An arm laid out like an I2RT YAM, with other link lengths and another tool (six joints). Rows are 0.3 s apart.
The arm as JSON. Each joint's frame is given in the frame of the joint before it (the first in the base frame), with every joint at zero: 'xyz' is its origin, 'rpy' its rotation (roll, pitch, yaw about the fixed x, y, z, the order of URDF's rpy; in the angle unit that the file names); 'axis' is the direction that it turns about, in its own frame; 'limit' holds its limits. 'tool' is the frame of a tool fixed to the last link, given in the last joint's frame.
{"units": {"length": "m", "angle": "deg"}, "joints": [
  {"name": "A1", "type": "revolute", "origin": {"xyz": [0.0, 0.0, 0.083], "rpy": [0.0, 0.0, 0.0]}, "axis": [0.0, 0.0, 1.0], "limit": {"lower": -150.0, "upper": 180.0}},
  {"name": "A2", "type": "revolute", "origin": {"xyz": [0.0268, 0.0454, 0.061], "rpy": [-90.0, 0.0, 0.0]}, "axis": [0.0, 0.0, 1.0], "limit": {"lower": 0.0, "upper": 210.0}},
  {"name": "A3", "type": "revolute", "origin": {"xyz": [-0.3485, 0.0, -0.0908], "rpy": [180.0, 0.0, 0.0]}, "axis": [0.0, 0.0, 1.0], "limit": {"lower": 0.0, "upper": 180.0}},
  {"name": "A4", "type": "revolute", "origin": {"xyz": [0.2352, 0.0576, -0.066], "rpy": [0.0, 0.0, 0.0]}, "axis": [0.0, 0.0, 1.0], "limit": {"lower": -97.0, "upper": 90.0}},
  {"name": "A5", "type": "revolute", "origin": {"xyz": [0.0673, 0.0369, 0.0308], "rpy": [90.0, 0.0, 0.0]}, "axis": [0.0, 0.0, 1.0], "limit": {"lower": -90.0, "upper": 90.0}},
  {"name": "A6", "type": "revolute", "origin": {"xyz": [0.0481, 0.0, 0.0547], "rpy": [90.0, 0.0, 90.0]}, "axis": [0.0, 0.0, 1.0], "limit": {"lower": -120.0, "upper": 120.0}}
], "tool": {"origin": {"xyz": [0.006, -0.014, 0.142], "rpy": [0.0, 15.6, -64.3]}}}
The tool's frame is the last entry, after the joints.
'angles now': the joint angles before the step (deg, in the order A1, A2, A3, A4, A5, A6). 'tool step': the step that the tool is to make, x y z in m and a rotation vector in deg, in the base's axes. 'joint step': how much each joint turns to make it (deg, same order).
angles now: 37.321, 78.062, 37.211, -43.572, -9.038, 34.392
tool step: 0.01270, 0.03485, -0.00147, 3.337, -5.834, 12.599
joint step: 5.004, 1.770, 0.000, 7.170, 0.065, -7.782
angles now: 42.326, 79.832, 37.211, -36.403, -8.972, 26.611
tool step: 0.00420, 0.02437, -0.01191, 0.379, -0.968, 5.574
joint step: 3.562, 4.503, 0.000, 5.138, 0.000, -2.077
